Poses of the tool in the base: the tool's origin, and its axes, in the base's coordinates. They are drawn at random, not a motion.
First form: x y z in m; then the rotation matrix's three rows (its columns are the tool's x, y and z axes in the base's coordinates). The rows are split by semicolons.
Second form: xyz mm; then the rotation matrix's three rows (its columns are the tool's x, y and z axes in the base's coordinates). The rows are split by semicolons. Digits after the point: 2 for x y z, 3 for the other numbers.
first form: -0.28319, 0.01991, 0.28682; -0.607, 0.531, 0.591; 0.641, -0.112, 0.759; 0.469, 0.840, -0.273
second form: -283.19, 19.91, 286.82; -0.607, 0.531, 0.591; 0.641, -0.112, 0.759; 0.469, 0.840, -0.273
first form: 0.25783, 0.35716, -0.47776; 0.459, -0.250, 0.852; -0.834, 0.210, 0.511; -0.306, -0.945, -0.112
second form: 257.83, 357.16, -477.76; 0.459, -0.250, 0.852; -0.834, 0.210, 0.511; -0.306, -0.945, -0.112
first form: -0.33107, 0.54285, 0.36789; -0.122, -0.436, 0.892; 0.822, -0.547, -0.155; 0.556, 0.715, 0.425
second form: -331.07, 542.85, 367.89; -0.122, -0.436, 0.892; 0.822, -0.547, -0.155; 0.556, 0.715, 0.425
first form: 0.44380, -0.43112, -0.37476; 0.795, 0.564, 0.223; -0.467, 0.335, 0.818; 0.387, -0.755, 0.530
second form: 443.80, -431.12, -374.76; 0.795, 0.564, 0.223; -0.467, 0.335, 0.818; 0.387, -0.755, 0.530
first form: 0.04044, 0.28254, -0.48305; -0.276, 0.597, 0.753; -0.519, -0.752, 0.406; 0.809, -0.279, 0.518
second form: 40.44, 282.54, -483.05; -0.276, 0.597, 0.753; -0.519, -0.752, 0.406; 0.809, -0.279, 0.518
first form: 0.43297, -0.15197, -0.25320; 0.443, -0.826, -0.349; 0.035, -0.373, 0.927; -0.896, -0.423, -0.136
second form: 432.97, -151.97, -253.20; 0.443, -0.826, -0.349; 0.035, -0.373, 0.927; -0.896, -0.423, -0.136
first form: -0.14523, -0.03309, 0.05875; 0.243, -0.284, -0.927; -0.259, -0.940, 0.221; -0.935, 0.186, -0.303
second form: -145.23, -33.09, 58.75; 0.243, -0.284, -0.927; -0.259, -0.940, 0.221; -0.935, 0.186, -0.303
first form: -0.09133, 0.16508, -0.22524; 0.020, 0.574, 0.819; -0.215, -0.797, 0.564; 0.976, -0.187, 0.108
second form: -91.33, 165.08, -225.24; 0.020, 0.574, 0.819; -0.215, -0.797, 0.564; 0.976, -0.187, 0.108
